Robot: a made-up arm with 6 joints. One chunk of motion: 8 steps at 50 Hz.
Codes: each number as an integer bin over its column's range. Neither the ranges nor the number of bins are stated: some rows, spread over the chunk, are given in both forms.
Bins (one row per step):
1: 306 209 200 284 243 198
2: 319 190 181 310 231 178
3: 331 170 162 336 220 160
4: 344 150 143 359 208 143
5: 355 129 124 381 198 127
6: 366 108 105 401 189 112
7: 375 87 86 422 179 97
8: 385 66 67 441 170 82
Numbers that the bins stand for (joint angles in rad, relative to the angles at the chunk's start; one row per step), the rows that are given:
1: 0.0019 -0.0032 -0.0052 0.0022 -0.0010 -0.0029
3: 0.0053 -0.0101 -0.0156 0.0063 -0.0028 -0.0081
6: 0.0101 -0.0210 -0.0312 0.0114 -0.0052 -0.0147
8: 0.0127 -0.0284 -0.0416 0.0145 -0.0067 -0.0188
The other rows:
2: 0.0037 -0.0065 -0.0104 0.0043 -0.0019 -0.0056
4: 0.0071 -0.0136 -0.0208 0.0081 -0.0037 -0.0104
5: 0.0086 -0.0173 -0.0260 0.0098 -0.0045 -0.0126
7: 0.0114 -0.0247 -0.0364 0.0130 -0.0060 -0.0167

